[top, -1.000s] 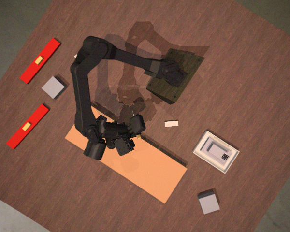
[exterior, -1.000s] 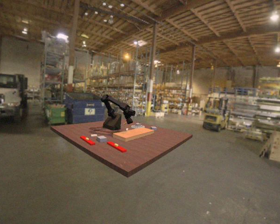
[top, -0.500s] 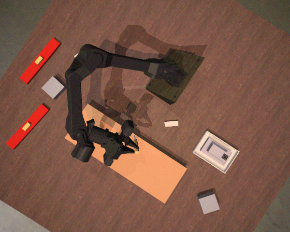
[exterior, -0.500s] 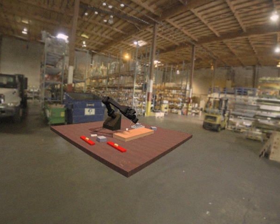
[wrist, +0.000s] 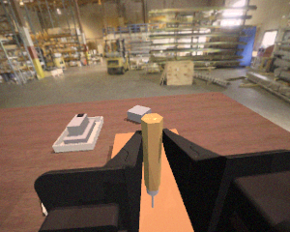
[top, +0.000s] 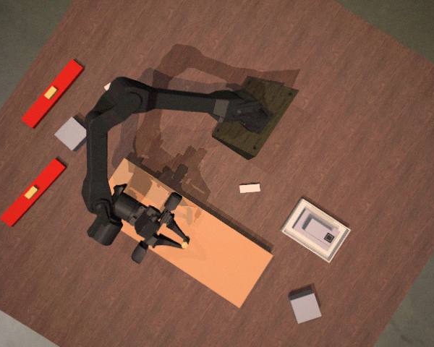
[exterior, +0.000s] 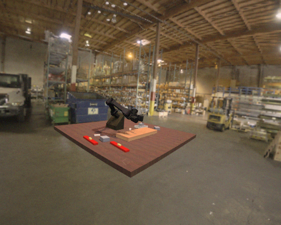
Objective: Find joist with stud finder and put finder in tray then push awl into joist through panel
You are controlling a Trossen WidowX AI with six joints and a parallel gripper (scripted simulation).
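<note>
Right now my gripper tip is 6 cm above the awl. Also, from my gripper tip: grey stud finder: 23 cm behind, 31 cm to the left, 15 cm below; white tray: 22 cm behind, 30 cm to the left, 19 cm below.
</note>
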